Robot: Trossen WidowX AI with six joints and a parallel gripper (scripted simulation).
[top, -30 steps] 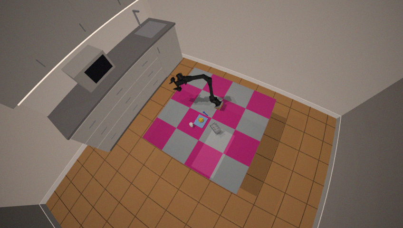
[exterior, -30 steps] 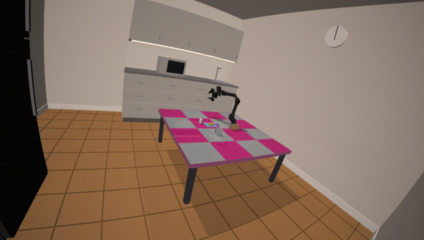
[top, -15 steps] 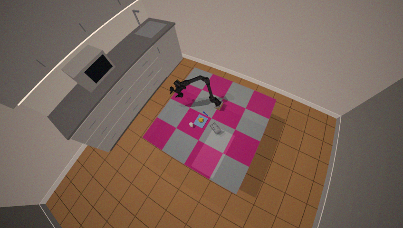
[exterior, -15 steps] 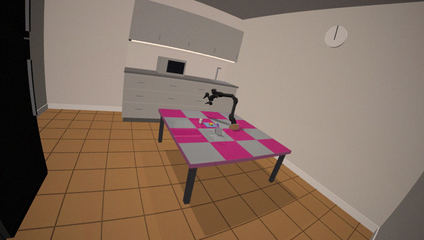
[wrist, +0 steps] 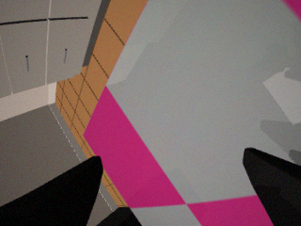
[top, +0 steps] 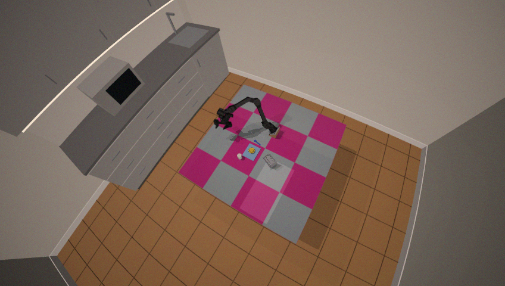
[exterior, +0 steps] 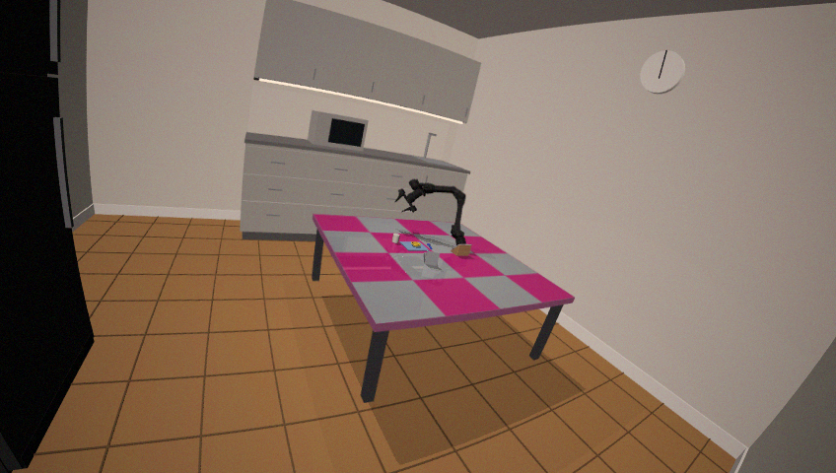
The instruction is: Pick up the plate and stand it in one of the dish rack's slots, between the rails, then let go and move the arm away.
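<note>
My gripper tip is now 5 cm short of the yellow plate, 36 cm to the right of it and 13 cm above it. From my gripper tip the other things lie so: blue mat (6 cm ahead, 36 cm to the left, 15 cm below); blue spoon (6 cm behind, 37 cm to the left, 15 cm below); small white cup (15 cm ahead, 28 cm to the left, 12 cm below).
</note>
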